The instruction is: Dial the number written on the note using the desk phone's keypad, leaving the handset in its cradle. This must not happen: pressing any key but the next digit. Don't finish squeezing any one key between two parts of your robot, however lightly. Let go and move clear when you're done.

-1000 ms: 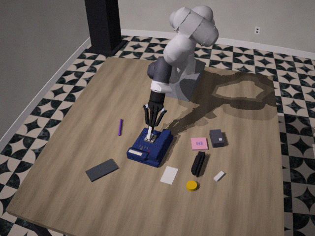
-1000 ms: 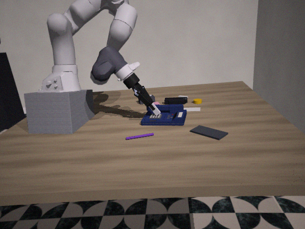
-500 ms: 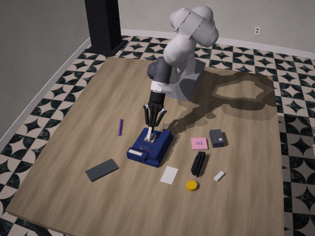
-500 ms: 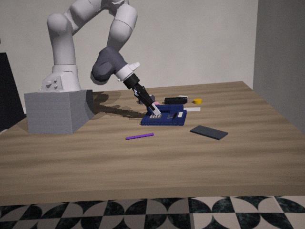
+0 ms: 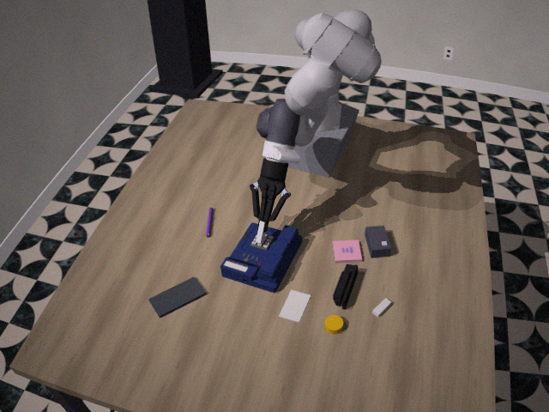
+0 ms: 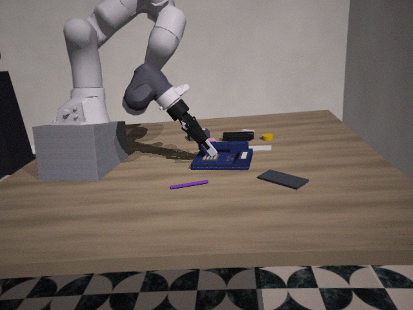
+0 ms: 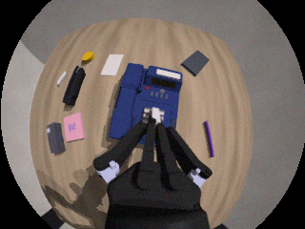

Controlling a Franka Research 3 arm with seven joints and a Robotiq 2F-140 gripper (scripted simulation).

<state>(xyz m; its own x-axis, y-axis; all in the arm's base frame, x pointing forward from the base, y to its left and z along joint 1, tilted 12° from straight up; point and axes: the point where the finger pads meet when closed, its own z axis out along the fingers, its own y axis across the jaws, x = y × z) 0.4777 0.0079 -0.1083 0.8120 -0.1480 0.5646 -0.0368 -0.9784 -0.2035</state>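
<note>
The handset lies 7 cm to the left of my hand, 4 cm ahead of it and 2 cm below it. From my hand the other things lie so: purple pen: 20 cm to the right, 6 cm below, 4 cm behind; black stapler: 28 cm to the left, 8 cm ahead, 5 cm below; white card: 18 cm ahead, 17 cm to the left, 6 cm below.
</note>
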